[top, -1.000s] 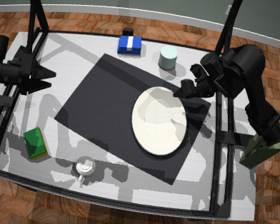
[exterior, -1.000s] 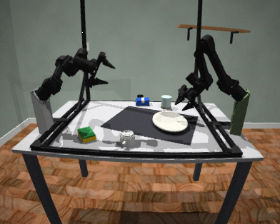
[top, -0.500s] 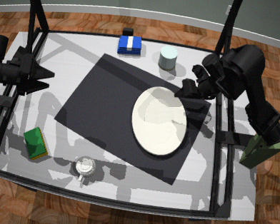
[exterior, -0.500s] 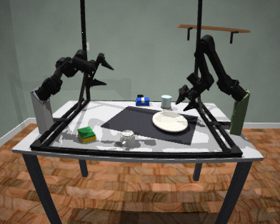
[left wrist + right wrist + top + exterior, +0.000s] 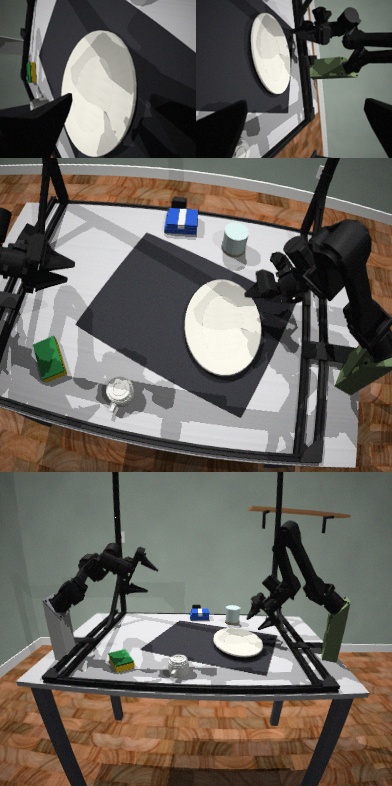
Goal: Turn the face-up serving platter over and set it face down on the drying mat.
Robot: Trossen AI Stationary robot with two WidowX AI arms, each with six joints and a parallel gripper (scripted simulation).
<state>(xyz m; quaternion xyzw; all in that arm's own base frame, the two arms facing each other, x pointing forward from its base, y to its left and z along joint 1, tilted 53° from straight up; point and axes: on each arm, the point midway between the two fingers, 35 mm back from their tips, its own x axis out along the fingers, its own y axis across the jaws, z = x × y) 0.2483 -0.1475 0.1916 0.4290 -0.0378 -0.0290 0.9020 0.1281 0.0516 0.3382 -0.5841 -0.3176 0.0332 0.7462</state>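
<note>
The cream serving platter is 100 mm to the right of my left hand, 80 mm below it and 70 mm ahead of it. Round my left hand: green sponge (550 mm to the right, 230 mm ahead, 80 mm below); then mug (330 mm to the right, 300 mm ahead, 60 mm below); then dark drying mat (200 mm to the right, 100 mm below, 40 mm ahead).
</note>
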